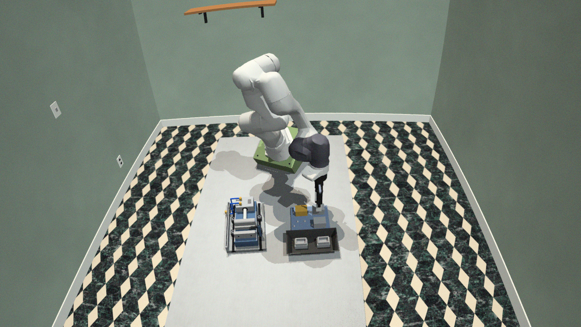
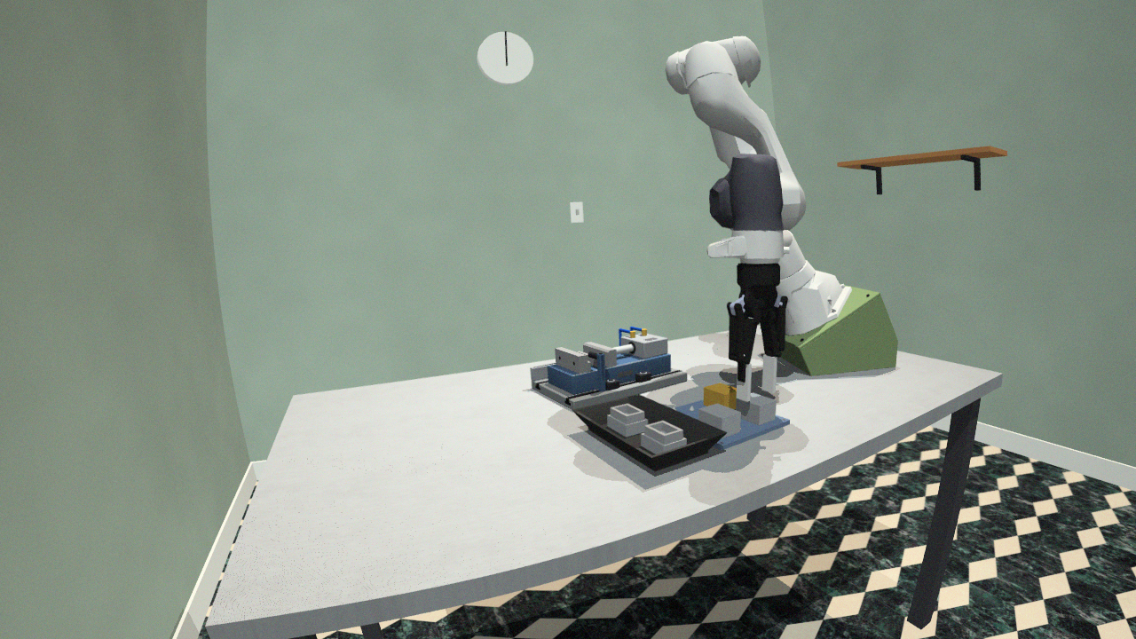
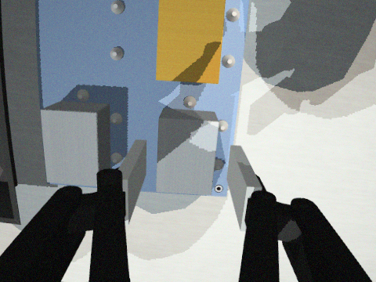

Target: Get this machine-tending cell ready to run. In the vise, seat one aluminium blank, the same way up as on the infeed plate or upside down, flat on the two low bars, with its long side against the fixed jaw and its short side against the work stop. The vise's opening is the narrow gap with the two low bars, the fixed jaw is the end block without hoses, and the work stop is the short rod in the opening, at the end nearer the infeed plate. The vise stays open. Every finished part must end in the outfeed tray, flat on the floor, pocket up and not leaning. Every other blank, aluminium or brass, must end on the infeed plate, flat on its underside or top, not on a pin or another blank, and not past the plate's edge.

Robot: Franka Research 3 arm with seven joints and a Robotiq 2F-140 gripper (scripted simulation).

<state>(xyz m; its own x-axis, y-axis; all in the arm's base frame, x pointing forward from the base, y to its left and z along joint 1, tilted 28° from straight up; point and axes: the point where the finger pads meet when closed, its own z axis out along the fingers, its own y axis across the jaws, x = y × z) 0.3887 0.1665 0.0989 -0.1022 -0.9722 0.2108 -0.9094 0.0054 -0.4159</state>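
Right now my hand is 50 mm above the aluminium blank. Round my hand: hose block (360 mm to the right, 50 mm behind); then blue infeed plate (80 mm below, 50 mm to the right, 40 mm ahead); then brass blank (90 mm to the right, 50 mm below, 10 mm behind).
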